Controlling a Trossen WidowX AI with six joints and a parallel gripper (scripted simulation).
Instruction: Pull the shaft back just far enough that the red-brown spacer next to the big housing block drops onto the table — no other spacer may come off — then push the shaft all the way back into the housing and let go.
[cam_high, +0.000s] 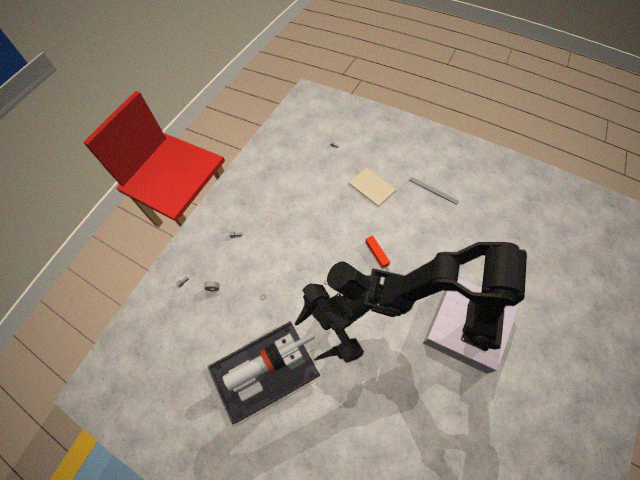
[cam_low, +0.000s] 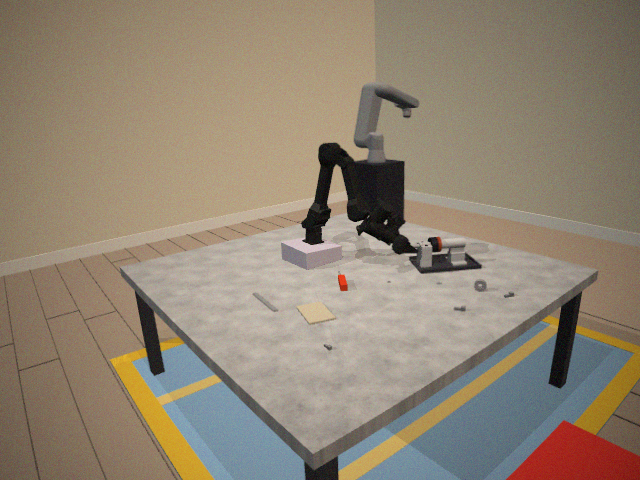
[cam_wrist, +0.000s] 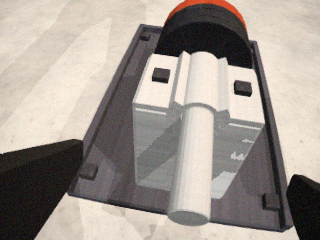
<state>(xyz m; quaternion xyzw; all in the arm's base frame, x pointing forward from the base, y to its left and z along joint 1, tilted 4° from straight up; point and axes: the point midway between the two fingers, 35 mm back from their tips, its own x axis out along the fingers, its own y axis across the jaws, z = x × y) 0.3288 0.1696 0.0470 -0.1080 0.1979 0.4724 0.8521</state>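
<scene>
Now: the shaft 40 mm to the left of my gripper tip, 30 mm ahead of it and 10 mm above it. Round my gripper tip: grey ring (300 mm ahead, 50 mm below, 20 mm to the right); red-brown spacer (80 mm to the left, 50 mm ahead, 10 mm above); red-handled screwdriver (280 mm to the right, 80 mm behind, 70 mm below).
</scene>
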